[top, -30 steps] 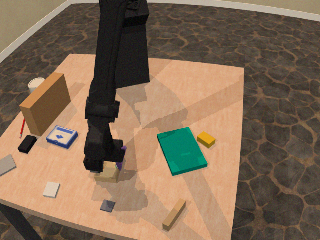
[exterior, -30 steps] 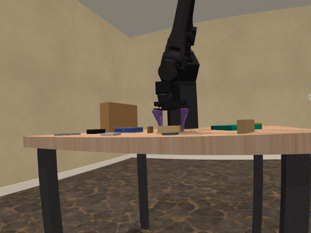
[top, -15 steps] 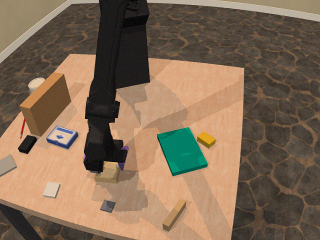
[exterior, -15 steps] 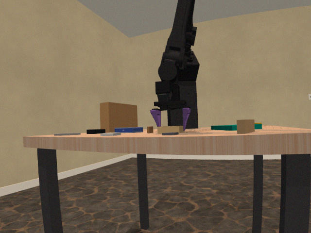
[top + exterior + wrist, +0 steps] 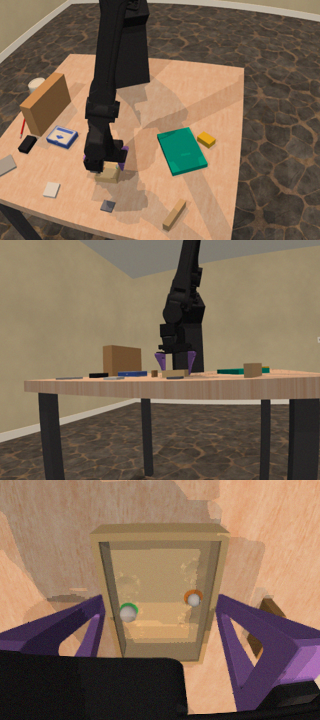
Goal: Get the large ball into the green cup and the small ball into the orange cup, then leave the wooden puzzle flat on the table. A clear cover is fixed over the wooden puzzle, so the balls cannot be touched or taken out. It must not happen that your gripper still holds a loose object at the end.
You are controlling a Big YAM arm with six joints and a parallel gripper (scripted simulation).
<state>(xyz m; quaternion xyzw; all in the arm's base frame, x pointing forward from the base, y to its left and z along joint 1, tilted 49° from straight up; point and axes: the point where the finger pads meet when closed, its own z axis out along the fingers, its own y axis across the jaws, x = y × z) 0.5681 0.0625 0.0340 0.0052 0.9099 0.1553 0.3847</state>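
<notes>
Right now the wooden puzzle is 1 cm below my hand. Round my hand: grey tile: 13 cm ahead, 5 cm to the left, 1 cm below; green book: 20 cm to the left, 13 cm behind, 1 cm below; white tile: 15 cm to the right, 14 cm ahead, 1 cm below.
</notes>
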